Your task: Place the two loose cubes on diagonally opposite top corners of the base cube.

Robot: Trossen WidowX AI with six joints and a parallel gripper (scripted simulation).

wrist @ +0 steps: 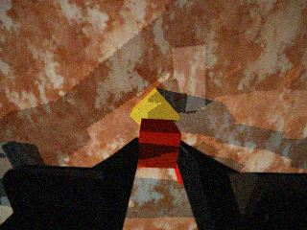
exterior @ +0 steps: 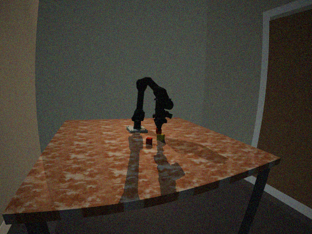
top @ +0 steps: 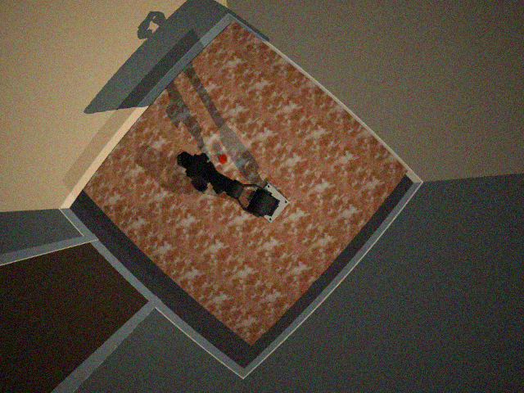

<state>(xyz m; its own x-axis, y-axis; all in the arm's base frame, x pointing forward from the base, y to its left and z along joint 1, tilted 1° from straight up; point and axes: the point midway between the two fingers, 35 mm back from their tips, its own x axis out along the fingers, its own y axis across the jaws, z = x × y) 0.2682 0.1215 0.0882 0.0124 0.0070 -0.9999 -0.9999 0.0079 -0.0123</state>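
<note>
The yellow base cube is 5 cm below my gripper tip and 2 cm to the left of it. Round my gripper tip: red cube (7 cm to the right, 6 cm ahead, 5 cm below).
</note>
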